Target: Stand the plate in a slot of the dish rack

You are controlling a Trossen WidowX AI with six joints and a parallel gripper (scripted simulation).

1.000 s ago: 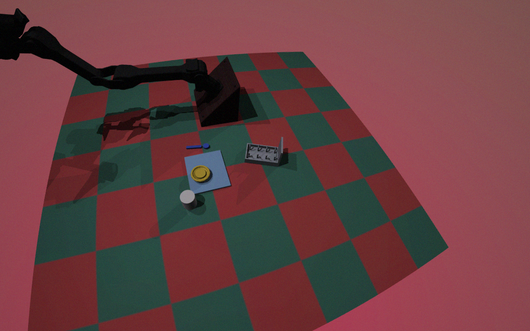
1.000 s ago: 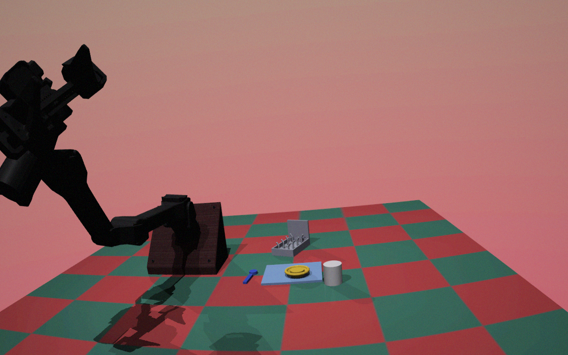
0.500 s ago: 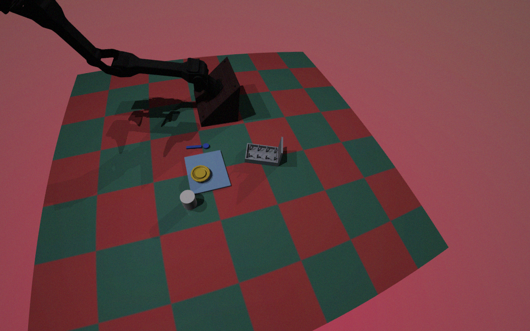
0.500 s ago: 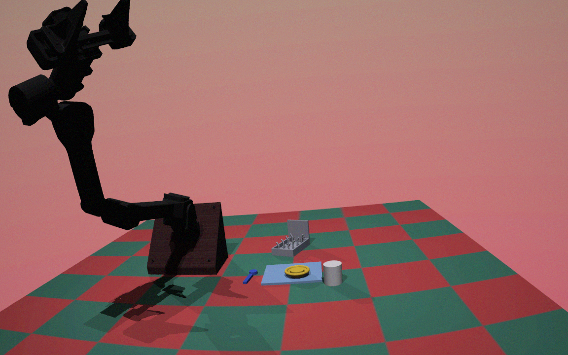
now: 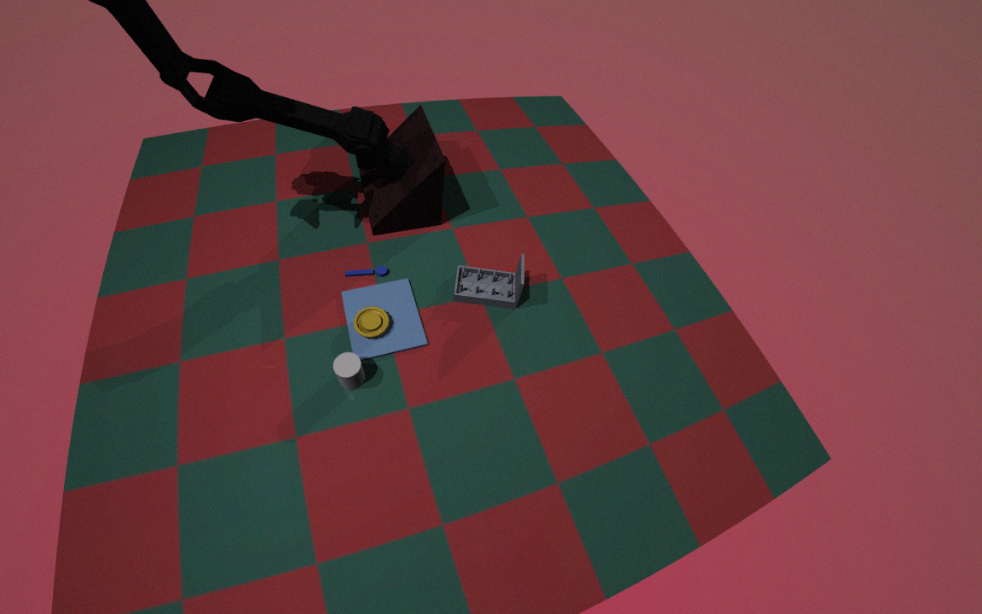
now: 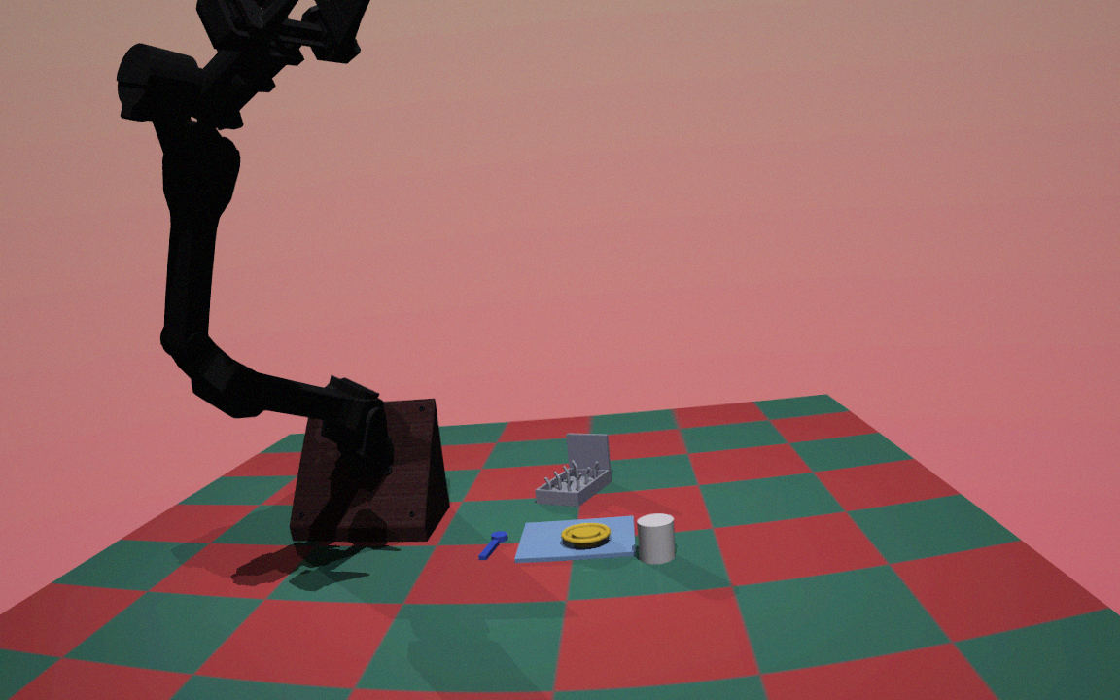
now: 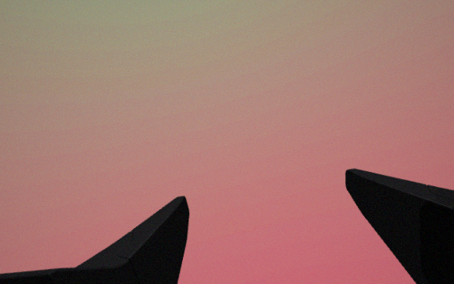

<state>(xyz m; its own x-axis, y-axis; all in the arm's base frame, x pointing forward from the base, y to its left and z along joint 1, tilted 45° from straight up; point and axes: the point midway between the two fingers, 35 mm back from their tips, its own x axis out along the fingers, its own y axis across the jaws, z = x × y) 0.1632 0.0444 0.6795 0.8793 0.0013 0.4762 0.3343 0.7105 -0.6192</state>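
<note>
My gripper tip is 150 mm short of the yellow plate, 320 mm to the right of it and 620 mm above it. The rest, counted from my gripper tip: blue spoon (30 mm ahead, 350 mm to the left, 640 mm below); white cup (240 mm ahead, 260 mm to the left, 620 mm below); light blue mat (140 mm ahead, 340 mm to the left, 640 mm below).
</note>
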